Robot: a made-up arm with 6 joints.
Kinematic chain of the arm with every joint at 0, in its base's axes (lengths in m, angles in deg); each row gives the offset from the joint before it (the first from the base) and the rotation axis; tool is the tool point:
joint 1: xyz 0 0 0.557 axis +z
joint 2: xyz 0 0 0 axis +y
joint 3: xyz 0 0 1.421 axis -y
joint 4: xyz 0 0 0 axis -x
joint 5: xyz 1.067 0 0 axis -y
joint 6: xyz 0 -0.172 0 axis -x
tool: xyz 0 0 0
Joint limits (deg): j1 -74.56..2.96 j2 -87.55..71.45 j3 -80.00..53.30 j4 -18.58..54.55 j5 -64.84..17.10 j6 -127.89..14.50
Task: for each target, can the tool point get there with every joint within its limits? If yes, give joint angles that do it. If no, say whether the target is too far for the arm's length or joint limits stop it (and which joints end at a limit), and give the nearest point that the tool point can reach.
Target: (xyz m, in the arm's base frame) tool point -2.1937 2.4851 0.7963
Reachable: no: too far | nearest point -1.5471 1.7526 1.1827 | short by 1.051 m
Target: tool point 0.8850 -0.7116 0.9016
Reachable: yes | joints -30.09 25.55 -36.10 1.12 -16.74 -26.99
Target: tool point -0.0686 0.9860 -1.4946
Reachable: no: joint limits stop it (at a limit: joint 1, joint 2, joint 4) | nearest point 0.8361 -0.0567 0.0642 | short by 2.082 m
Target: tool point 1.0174 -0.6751 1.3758
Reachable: yes | joints -26.01 12.42 -23.05 20.99 -30.16 0.49
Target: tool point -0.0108 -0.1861 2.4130
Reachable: yes | joints -28.51 -32.44 3.73 11.22 3.33 -48.00
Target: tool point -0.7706 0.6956 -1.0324
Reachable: no: joint limits stop it (at a limit: joint 2, joint 3, joint 4) | nearest point -0.2898 0.2616 0.7036 | short by 1.853 m
